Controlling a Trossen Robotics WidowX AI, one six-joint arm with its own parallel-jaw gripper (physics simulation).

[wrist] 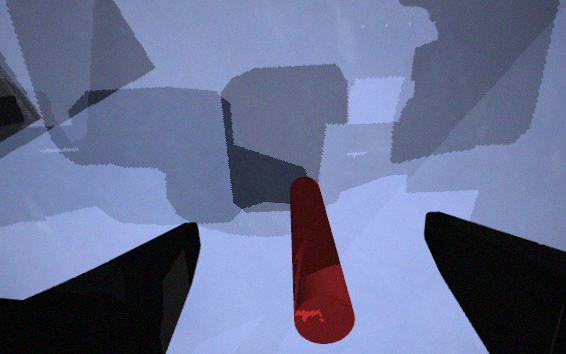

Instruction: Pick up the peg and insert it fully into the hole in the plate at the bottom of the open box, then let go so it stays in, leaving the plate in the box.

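Observation:
My gripper (310, 229) visible. Red peg (322, 306) visible.

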